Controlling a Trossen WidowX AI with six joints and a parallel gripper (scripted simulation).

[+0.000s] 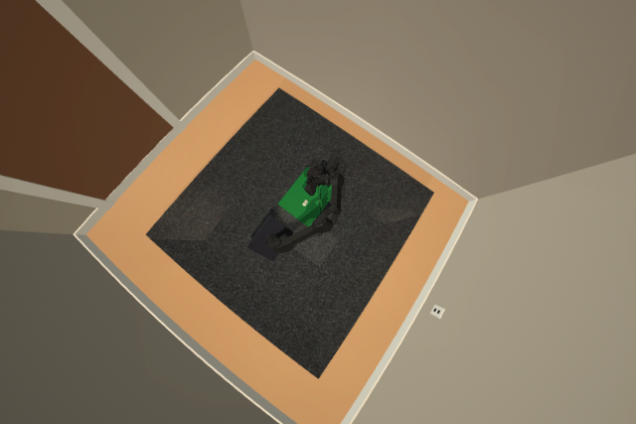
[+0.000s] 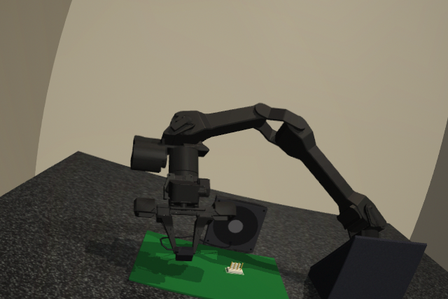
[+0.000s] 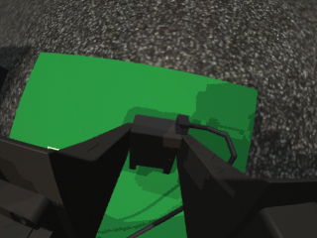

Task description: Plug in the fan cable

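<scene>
My gripper tip is now 7 cm past the green board, 4 cm to the left of it and 6 cm above it. From my gripper tip the other things lie so: cream four-pin header (12 cm behind, 5 cm to the right, 5 cm below); then black fan plug (1 cm to the right, 1 cm below); then black fan (13 cm behind, 19 cm to the right, 1 cm above).
</scene>
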